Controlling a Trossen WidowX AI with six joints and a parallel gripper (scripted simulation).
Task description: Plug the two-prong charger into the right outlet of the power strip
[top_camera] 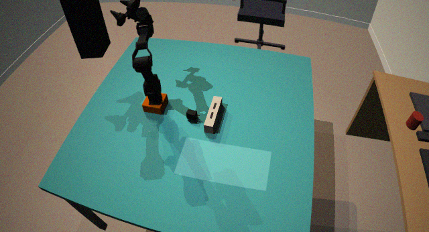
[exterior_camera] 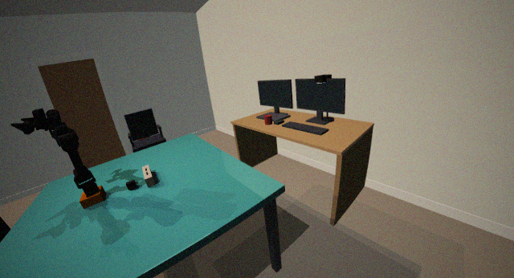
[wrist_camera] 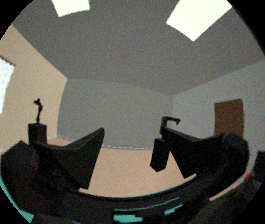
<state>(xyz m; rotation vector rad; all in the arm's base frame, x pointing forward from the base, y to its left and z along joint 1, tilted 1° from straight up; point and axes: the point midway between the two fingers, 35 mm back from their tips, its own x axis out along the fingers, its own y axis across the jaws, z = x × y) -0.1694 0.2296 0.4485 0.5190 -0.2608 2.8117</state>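
Right now the two-prong charger is 41 cm ahead of my gripper tip, 31 cm to the right of it and 50 cm below it.
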